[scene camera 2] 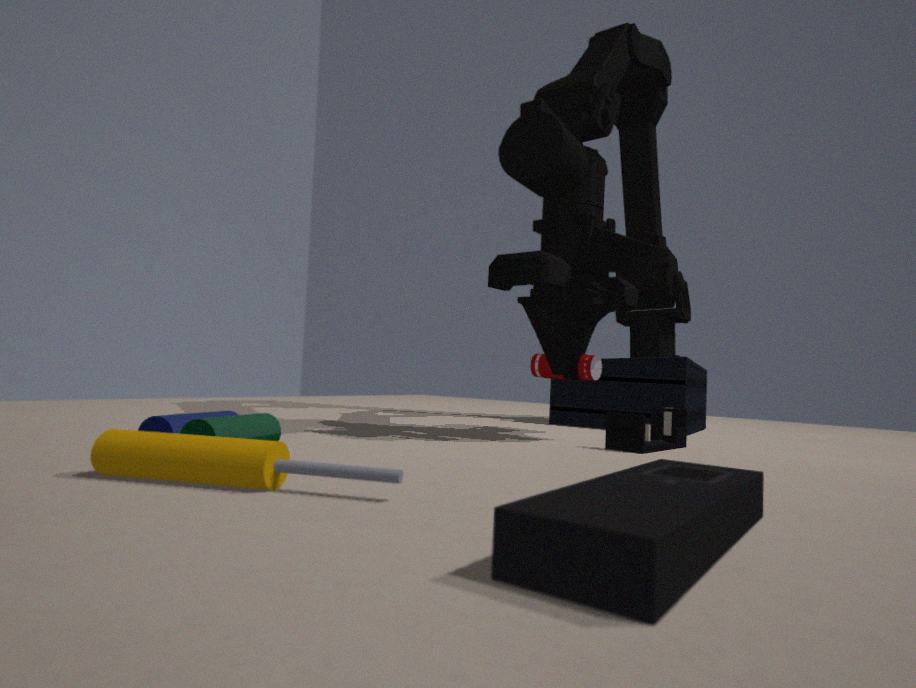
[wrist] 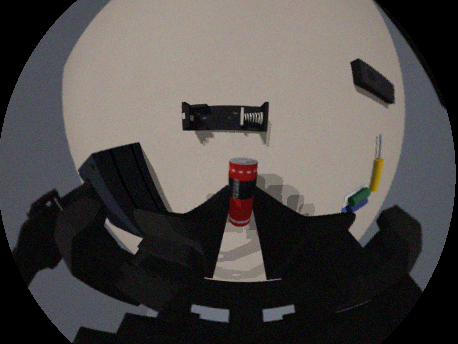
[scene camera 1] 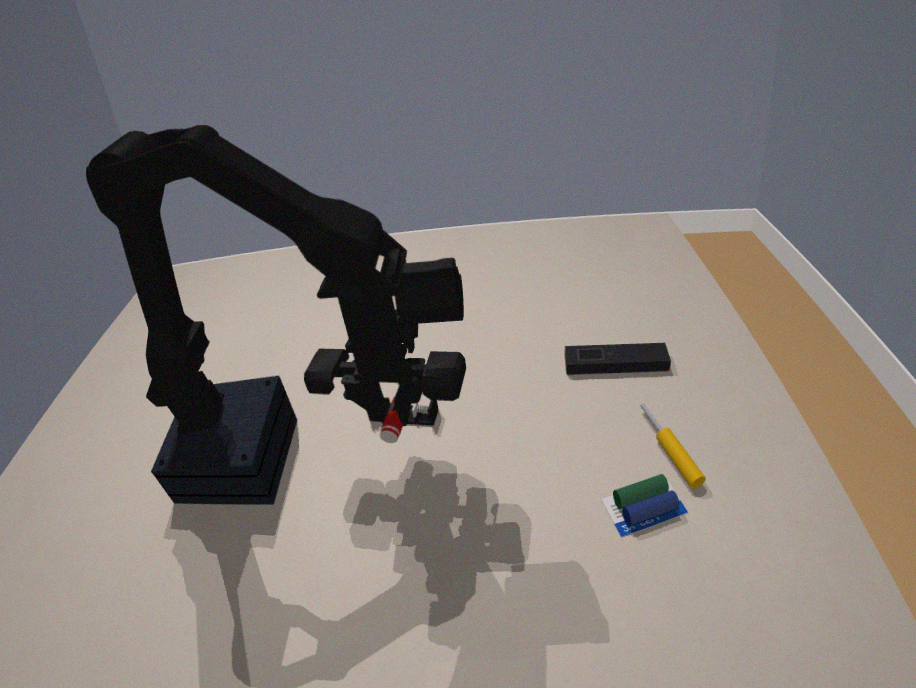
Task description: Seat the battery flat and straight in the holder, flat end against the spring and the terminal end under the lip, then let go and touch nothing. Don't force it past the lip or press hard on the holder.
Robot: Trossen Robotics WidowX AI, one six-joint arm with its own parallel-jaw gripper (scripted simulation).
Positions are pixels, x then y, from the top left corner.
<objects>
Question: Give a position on a black box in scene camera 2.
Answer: At 632,543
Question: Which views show my gripper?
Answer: Scene camera 2, the wrist view and scene camera 1: all of them.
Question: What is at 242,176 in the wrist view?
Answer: A battery.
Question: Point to a yellow-handled screwdriver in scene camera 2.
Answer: At 245,463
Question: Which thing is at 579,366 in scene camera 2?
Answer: A battery.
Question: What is my gripper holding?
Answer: A battery.
</objects>
